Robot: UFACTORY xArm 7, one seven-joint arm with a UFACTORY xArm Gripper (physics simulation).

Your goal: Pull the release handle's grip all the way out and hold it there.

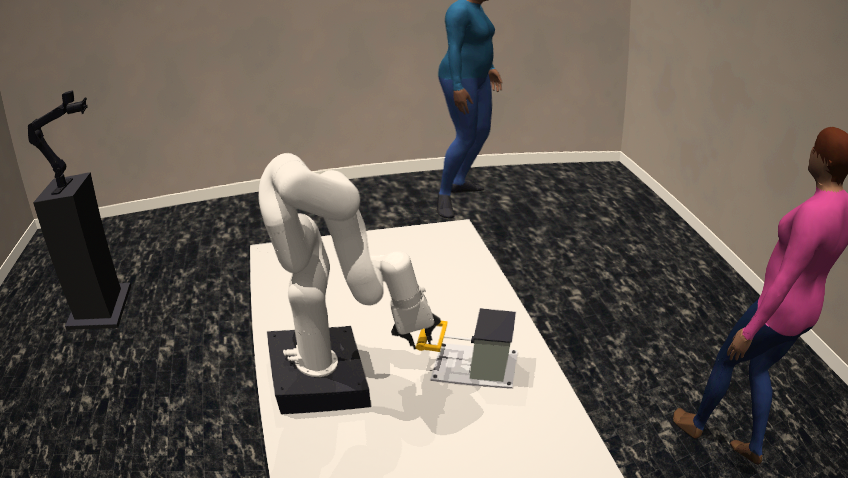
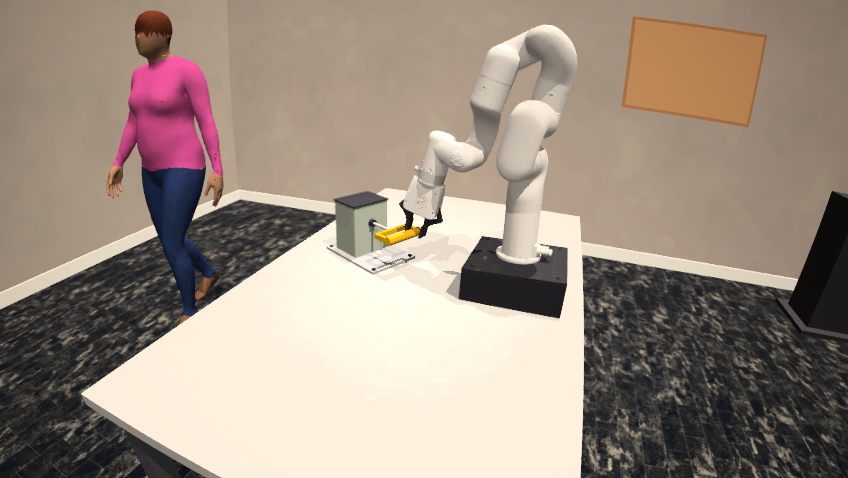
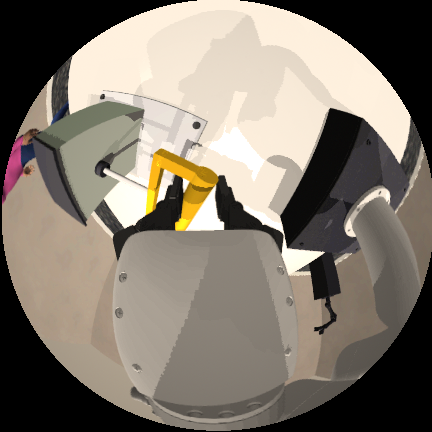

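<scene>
The release handle's yellow grip is a rectangular loop with a thick round outer bar. A thin pale rod joins it to the grey-green housing; a stretch of rod shows between loop and housing. My gripper is shut on the round outer bar, with one finger inside the loop and the other outside. The loop is level and above the table. The fingers partly hide the bar.
The housing stands on a pale base plate on the white table. The arm's black base block is on the gripper's other side. Two people stand beyond the table.
</scene>
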